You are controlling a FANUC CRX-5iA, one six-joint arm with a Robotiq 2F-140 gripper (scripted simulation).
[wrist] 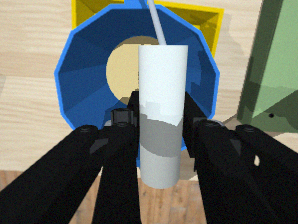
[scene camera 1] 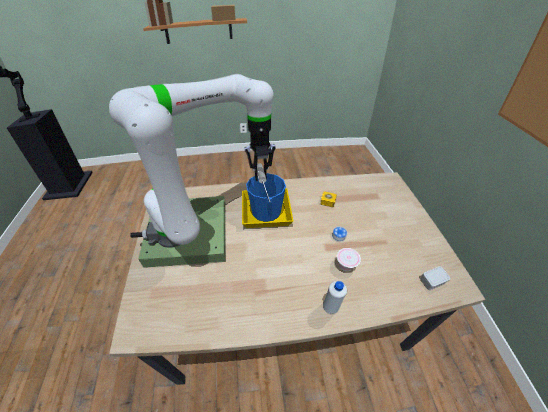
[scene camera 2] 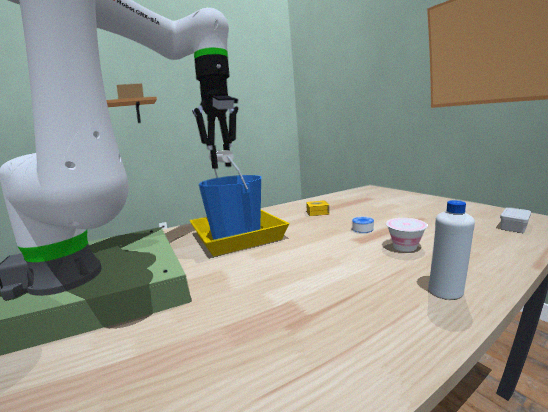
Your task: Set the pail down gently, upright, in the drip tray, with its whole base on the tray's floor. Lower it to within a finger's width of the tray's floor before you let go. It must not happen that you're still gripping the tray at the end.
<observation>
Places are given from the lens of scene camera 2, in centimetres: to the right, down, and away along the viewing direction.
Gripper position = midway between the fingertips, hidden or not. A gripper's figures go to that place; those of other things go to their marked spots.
gripper [scene camera 2: 221, 167]: -15, -11, 78
blue pail [scene camera 2: 231, 210]: -11, 1, 74
yellow drip tray [scene camera 2: 272, 228]: 0, 6, 76
white bottle [scene camera 2: 454, 228]: 29, 4, 40
The marked spots on the white bottle and the blue pail are 53 cm apart.
</observation>
